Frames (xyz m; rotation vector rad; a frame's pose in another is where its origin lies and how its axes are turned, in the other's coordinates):
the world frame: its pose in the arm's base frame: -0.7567 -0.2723 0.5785 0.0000 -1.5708 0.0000
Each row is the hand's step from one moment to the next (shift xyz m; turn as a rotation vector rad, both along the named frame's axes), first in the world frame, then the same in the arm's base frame.
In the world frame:
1: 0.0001 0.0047 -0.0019 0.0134 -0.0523 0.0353
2: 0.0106 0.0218 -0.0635 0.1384 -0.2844 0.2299
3: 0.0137 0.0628 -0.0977 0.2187 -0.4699 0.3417
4: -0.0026 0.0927 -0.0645 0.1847 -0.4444 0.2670
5: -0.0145 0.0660 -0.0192 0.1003 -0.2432 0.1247
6: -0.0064 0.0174 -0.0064 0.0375 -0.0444 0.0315
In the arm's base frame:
1: 0.0019 0.0047 0.0001 -0.0353 -0.0523 0.0134
2: 0.0635 0.0218 0.0106 -0.2299 -0.2844 0.1384
3: 0.0977 0.0628 0.0137 -0.3417 -0.4699 0.2187
4: 0.0645 0.0927 -0.0026 -0.2670 -0.4444 0.1847
5: 0.0192 0.0660 -0.0145 -0.1247 -0.2432 0.1003
6: 0.0064 0.0174 -0.0064 -0.0315 -0.0444 0.0375

